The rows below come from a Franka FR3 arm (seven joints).
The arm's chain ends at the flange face. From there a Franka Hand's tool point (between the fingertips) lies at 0.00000 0.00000 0.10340 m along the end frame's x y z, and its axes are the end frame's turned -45 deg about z.
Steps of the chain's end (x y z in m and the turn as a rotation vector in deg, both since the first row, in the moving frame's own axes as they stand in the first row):
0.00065 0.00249 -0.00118 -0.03 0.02 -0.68
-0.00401 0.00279 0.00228 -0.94 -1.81 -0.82
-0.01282 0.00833 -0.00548 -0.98 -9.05 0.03
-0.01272 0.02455 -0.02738 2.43 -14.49 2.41
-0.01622 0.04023 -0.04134 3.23 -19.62 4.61
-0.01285 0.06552 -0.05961 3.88 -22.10 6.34
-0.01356 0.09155 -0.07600 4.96 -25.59 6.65
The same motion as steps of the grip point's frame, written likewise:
-0.00131 0.00228 -0.00118 -0.04 -0.01 -0.68
-0.00832 -0.00195 0.00221 0.62 -1.94 -0.82
-0.02770 -0.01343 -0.00678 5.71 -7.09 0.03
-0.04112 -0.01331 -0.03076 11.96 -8.53 2.41
-0.05923 -0.01240 -0.04750 16.16 -11.59 4.61
-0.07622 0.00373 -0.06743 18.37 -12.88 6.34
-0.09747 0.01608 -0.08651 21.60 -14.59 6.65

